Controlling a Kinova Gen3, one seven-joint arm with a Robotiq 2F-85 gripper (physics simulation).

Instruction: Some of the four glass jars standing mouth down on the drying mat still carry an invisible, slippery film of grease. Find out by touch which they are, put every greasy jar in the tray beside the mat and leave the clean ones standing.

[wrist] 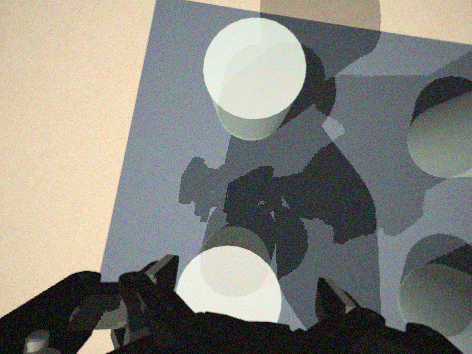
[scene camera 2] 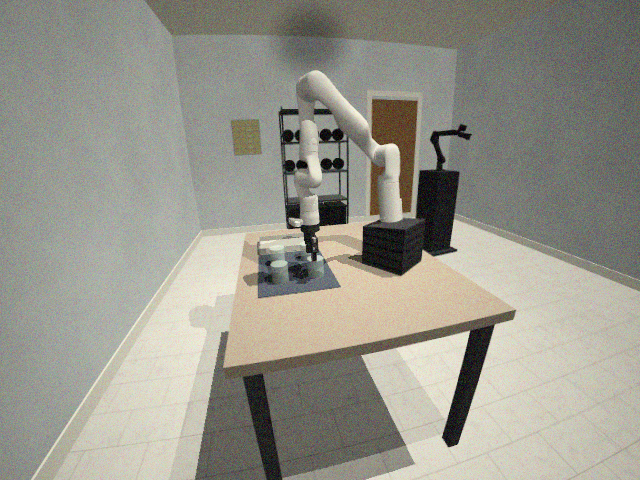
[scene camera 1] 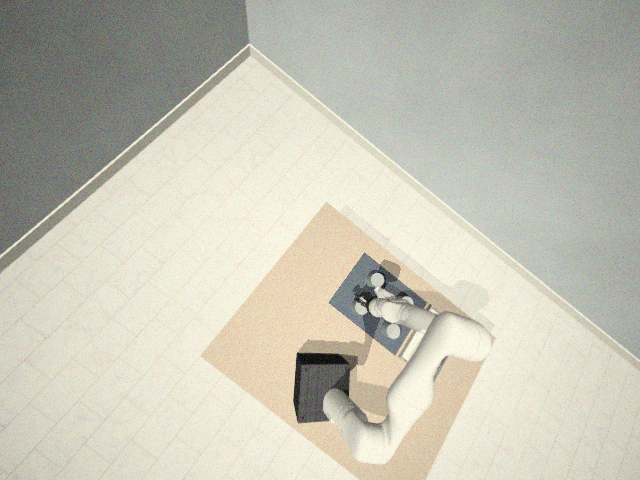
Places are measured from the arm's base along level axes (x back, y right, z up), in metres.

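Pixels of known places: gripper, between the fingertips: (wrist: 245, 282) (scene camera 2: 311, 256) (scene camera 1: 365, 305); arm's base, origin of its link: (scene camera 2: 390, 220) (scene camera 1: 334, 401).
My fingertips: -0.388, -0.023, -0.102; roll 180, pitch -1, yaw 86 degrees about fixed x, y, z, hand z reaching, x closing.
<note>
For each thing: its top centre in the pictures, then the offset to it from my fingertips, as dx, dy, dz. Level surfaces: height alone.
- dark blue mat, height of its surface: dz -0.078
- second jar, centre of its top: (wrist: 254, 68) (scene camera 2: 279, 263) (scene camera 1: 377, 279) -0.135, -0.002, -0.004
- pale tray, centre of its top: (scene camera 2: 286, 239) (scene camera 1: 432, 343) -0.017, +0.399, -0.051
- wooden table, height of its surface: dz -0.081
Four pale jars stand mouth down on the dark blue mat (scene camera 1: 342, 297) (scene camera 2: 268, 291) (wrist: 145, 165). My gripper (scene camera 1: 363, 299) (scene camera 2: 313, 256) (wrist: 245, 282) is open and empty, pointing down. Its fingertips are near top height at one jar (scene camera 1: 360, 308) (scene camera 2: 315, 269) (wrist: 235, 285), on either side of it in the wrist view. A second jar (scene camera 1: 377, 279) (scene camera 2: 279, 271) (wrist: 254, 70) stands beside it. The third (scene camera 1: 407, 300) (scene camera 2: 277, 251) (wrist: 442, 137) and fourth (scene camera 1: 393, 331) (wrist: 435, 302) stand nearer the tray. The pale tray (scene camera 1: 415, 345) (scene camera 2: 266, 250) is partly hidden by my arm.
The arm stands on a black box (scene camera 1: 315, 387) (scene camera 2: 392, 245) on the wooden table (scene camera 1: 279, 320) (scene camera 2: 361, 315). My forearm passes over the tray end of the mat. A shelf rack (scene camera 2: 281, 170) and a black pedestal (scene camera 2: 438, 206) with a small arm stand behind the table.
</note>
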